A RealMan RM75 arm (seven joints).
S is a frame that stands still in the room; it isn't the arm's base.
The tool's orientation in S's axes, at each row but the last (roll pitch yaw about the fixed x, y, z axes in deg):
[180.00, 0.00, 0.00]
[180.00, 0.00, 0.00]
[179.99, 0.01, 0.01]
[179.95, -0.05, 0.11]
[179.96, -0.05, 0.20]
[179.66, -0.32, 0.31]
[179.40, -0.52, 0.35]
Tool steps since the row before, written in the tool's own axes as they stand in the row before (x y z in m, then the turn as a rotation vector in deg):
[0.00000, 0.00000, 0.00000, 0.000, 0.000, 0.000]
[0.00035, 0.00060, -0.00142, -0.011, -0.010, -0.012]
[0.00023, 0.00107, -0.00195, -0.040, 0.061, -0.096]
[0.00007, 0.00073, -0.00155, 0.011, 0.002, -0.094]
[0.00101, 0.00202, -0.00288, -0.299, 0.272, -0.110]
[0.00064, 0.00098, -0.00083, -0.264, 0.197, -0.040]
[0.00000, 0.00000, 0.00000, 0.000, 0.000, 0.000]
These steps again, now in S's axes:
[0.00000, 0.00000, 0.00000, 0.000, 0.000, 0.000]
[0.00035, -0.00060, 0.00142, -0.011, 0.010, 0.012]
[0.00023, -0.00107, 0.00195, -0.040, -0.061, 0.096]
[0.00007, -0.00073, 0.00155, 0.011, -0.002, 0.094]
[0.00101, -0.00201, 0.00288, -0.298, -0.273, 0.110]
[0.00064, -0.00097, 0.00084, -0.263, -0.198, 0.040]
[0.00000, 0.00000, 0.00000, 0.000, 0.000, 0.000]

